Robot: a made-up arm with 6 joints. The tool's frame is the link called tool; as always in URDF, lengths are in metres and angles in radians.
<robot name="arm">
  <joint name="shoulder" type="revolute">
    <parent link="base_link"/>
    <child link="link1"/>
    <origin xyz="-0.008 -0.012 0.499" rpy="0 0 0"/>
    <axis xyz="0 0 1"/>
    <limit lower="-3.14" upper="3.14" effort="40" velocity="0.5"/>
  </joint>
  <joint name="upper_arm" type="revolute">
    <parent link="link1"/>
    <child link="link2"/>
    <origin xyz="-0.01 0.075 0.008" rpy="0 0 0"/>
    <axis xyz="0 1 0"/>
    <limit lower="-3.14" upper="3.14" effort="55" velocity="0.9"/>
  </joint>
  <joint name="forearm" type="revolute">
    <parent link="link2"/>
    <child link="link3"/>
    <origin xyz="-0.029 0.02 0.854" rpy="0 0 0"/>
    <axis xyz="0 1 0"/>
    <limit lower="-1.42" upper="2.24" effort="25" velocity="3.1"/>
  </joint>
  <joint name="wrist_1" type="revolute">
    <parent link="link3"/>
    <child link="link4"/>
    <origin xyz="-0.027 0.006 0.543" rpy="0 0 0"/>
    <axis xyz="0 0 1"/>
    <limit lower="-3.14" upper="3.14" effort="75" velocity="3"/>
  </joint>
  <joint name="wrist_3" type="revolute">
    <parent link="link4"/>
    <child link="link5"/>
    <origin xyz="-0.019 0.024 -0.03" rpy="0 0 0"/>
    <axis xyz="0 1 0"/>
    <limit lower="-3.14" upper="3.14" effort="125" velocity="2"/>
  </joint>
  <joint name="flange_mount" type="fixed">
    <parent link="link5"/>
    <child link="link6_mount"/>
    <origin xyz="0.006 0.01 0.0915" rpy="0 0 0"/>
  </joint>
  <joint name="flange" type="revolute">
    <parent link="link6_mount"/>
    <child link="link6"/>
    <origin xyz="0.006 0.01 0.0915" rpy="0 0 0"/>
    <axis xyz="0 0 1"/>
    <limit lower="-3.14" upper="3.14" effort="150" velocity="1.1"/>
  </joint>
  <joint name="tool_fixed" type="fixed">
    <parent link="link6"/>
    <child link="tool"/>
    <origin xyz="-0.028 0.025 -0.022" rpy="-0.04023 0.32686 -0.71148"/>
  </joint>
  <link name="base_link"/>
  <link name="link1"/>
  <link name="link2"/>
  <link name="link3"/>
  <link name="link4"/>
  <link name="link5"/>
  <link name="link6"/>
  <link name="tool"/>
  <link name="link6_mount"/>
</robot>
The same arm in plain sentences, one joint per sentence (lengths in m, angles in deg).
The arm has six revolute joints in a row. What follows holds with every joint at zero, and every direction is one of the base frame's. Joint 1 lies 0.008 m along -x and 0.012 m along -y and 0.499 m along +z from the base frame's origin and turns about +z, from -179.91 to 179.91 deg. Joint 2 lies 0.01 m along -x and 0.075 m along +y and 0.008 m along +z from joint 1 and turns about +y, from -179.91 to 179.91 deg. Joint 3 lies 0.029 m along -x and 0.02 m along +y and 0.854 m along +z from joint 2 and turns about +y, from -81.36 to 128.34 deg. Joint 4 lies 0.027 m along -x and 0.006 m along +y and 0.543 m along +z from joint 3 and turns about +z, from -179.91 to 179.91 deg. Joint 5 lies 0.019 m along -x and 0.024 m along +y and 0.03 m along -z from joint 4 and turns about +y, from -179.91 to 179.91 deg. Joint 6 lies 0.012 m along +x and 0.02 m along +y and 0.183 m along +z from joint 5 and turns about +z, from -179.91 to 179.91 deg. The tool frame, which is the frame that the pose is given for, lies 0.028 m along -x and 0.025 m along +y and 0.022 m along -z from joint 6; its axes are the base frame's turned by roll -2.31, pitch 18.73 and yaw -40.76 deg (as in URDF: about the fixed x, then y, then z).
